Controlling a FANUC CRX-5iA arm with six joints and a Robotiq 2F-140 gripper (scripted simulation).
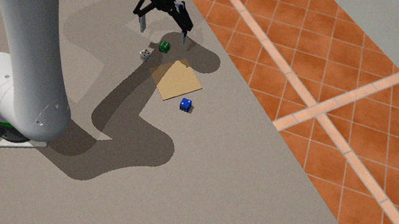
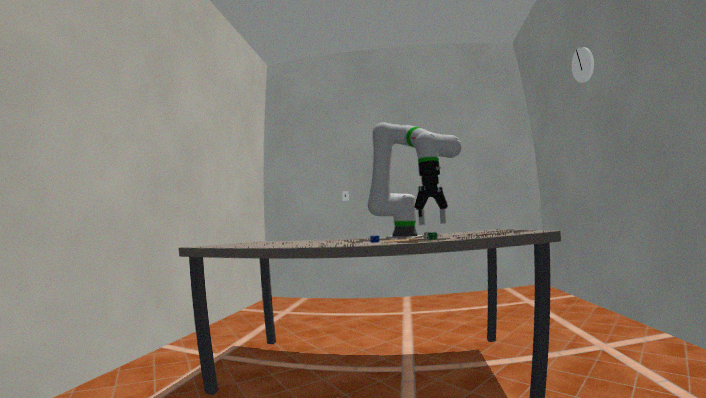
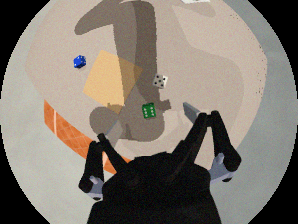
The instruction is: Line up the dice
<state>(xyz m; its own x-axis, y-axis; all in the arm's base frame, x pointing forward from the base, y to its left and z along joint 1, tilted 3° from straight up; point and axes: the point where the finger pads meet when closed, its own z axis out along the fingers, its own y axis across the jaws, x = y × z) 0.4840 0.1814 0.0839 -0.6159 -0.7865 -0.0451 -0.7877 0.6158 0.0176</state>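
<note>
Now: hand 60 mm above the green die. Round my hand: blue die 260 mm to the right, 60 mm below; then tan mat 140 mm to the right, 70 mm below; then white die 70 mm behind, 60 mm below, 30 mm to the right.
</note>
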